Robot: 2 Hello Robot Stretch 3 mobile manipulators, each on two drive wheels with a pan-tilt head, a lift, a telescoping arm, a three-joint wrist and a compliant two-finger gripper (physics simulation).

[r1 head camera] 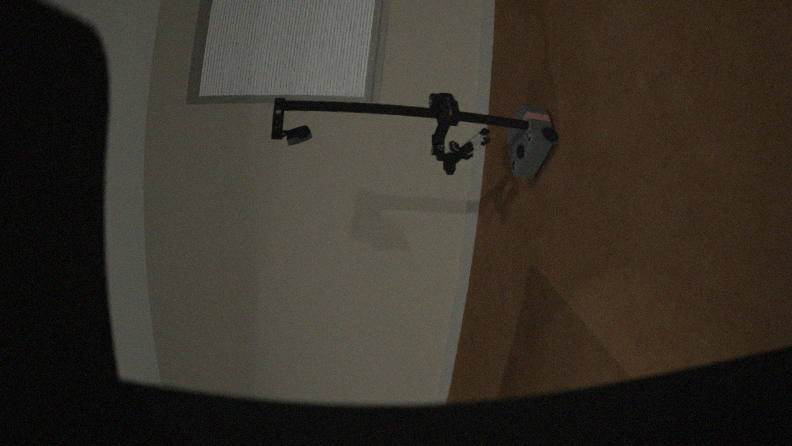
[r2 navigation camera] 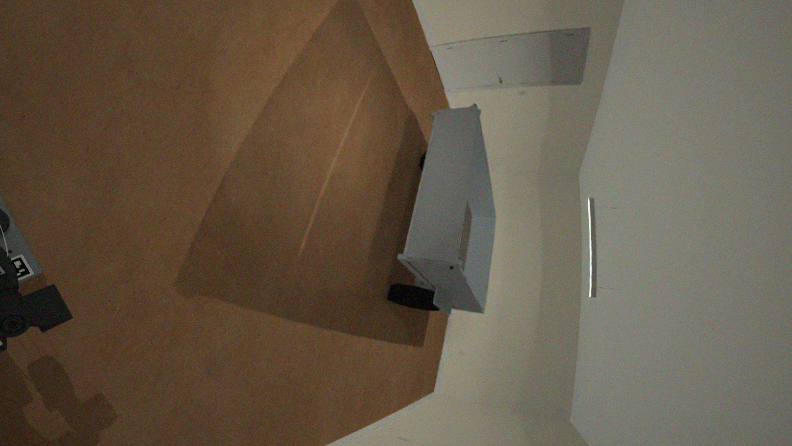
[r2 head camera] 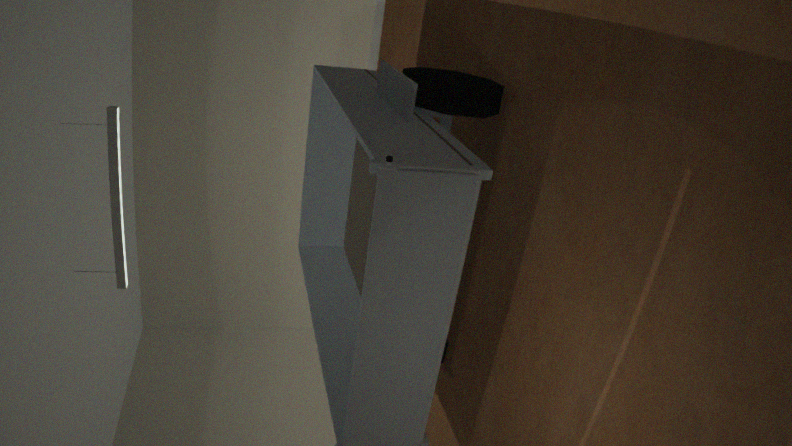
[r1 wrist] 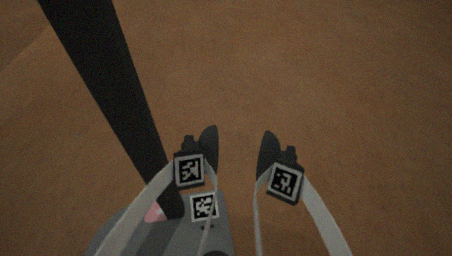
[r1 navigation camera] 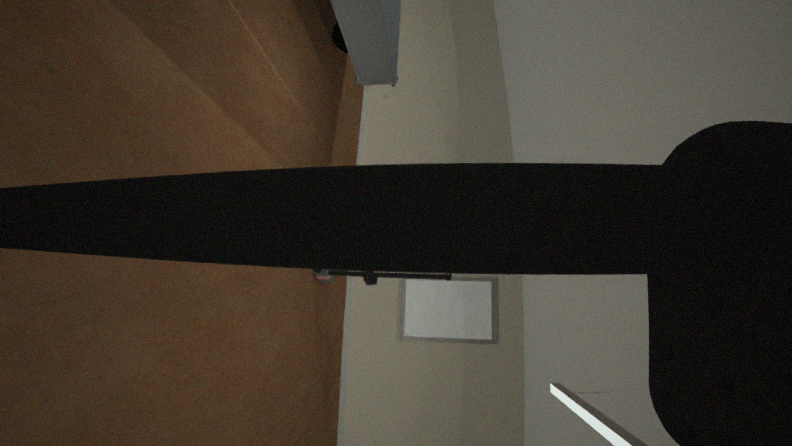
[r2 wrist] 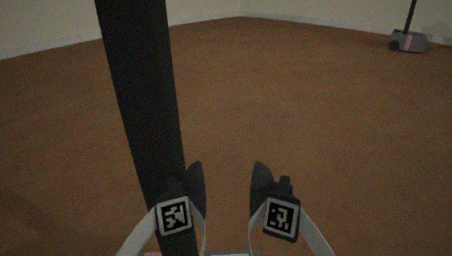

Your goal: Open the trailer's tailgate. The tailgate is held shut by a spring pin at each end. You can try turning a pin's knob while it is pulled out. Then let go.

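The blue-grey trailer (r1 navigation camera: 374,38) (r2 head camera: 421,232) (r2 navigation camera: 443,166) stands on its wheels. Its tailgate looks upright and shut in the r2 head and r2 navigation views. A small dark pin knob (r2 head camera: 389,159) (r2 navigation camera: 451,267) sits on the side wall by one end of the tailgate. The pin at the other end cannot be made out clearly. The r1 gripper (r1 wrist: 237,152) is open, above the floor beside its own base, with no trailer part near it. The r2 gripper (r2 wrist: 227,187) (r1 head camera: 486,136) is open and away from the trailer.
Robot r2 (r1 head camera: 479,118) stands near a wall and window (r1 head camera: 288,49). Robot r1's base (r2 wrist: 412,42) shows far off in the r2 wrist view. Black wheels (r2 head camera: 457,92) (r2 navigation camera: 412,296) stick out beside the trailer. A door (r2 navigation camera: 512,60) is behind it. Dark bars cross both upper r1 views.
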